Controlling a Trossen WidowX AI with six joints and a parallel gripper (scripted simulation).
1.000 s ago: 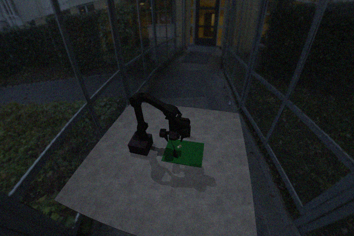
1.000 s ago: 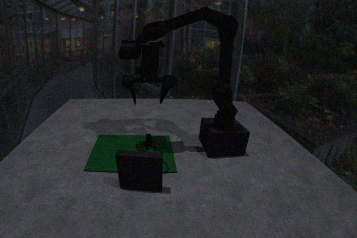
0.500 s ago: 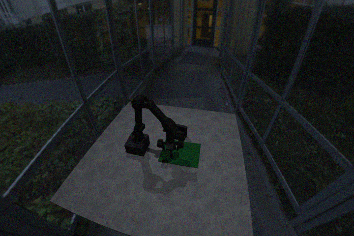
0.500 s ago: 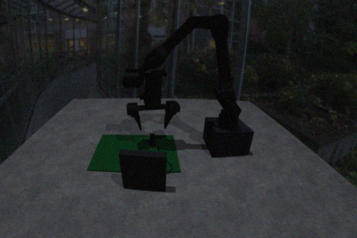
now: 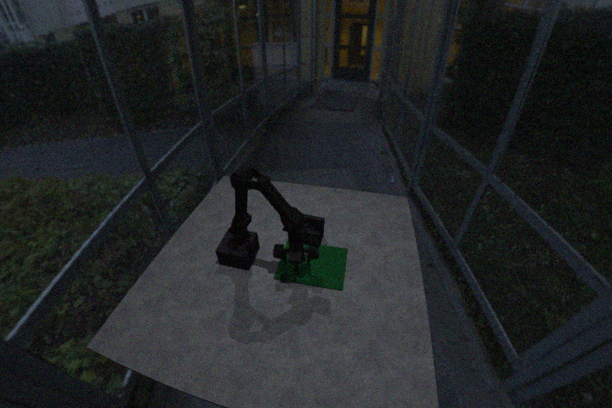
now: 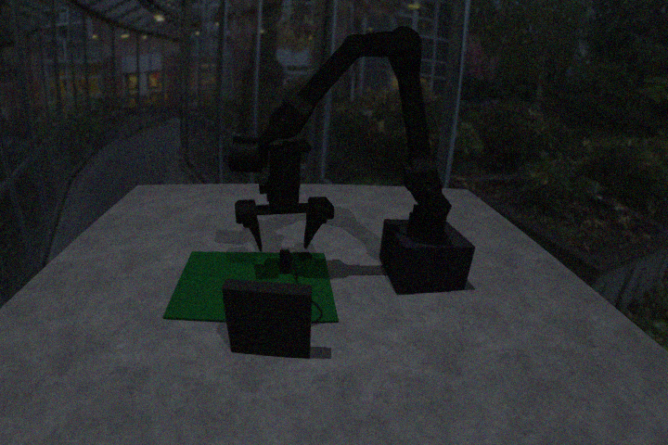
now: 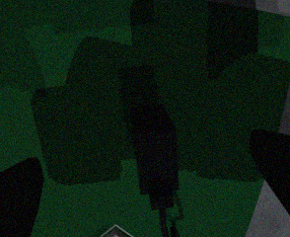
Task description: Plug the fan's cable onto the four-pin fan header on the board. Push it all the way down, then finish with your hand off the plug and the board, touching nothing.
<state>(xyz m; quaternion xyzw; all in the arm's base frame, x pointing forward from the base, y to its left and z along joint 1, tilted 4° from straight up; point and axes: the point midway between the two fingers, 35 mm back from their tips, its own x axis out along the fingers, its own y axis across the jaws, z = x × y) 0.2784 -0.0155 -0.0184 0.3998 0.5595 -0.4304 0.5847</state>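
My gripper tip is 10 mm past the dark fan plug, 10 mm to the right of it and 30 mm above it. From my gripper tip the other things lie so: dark square fan: 10 mm behind, 230 mm to the left, 10 mm above; green board: 50 mm ahead, 60 mm to the left, 60 mm below.
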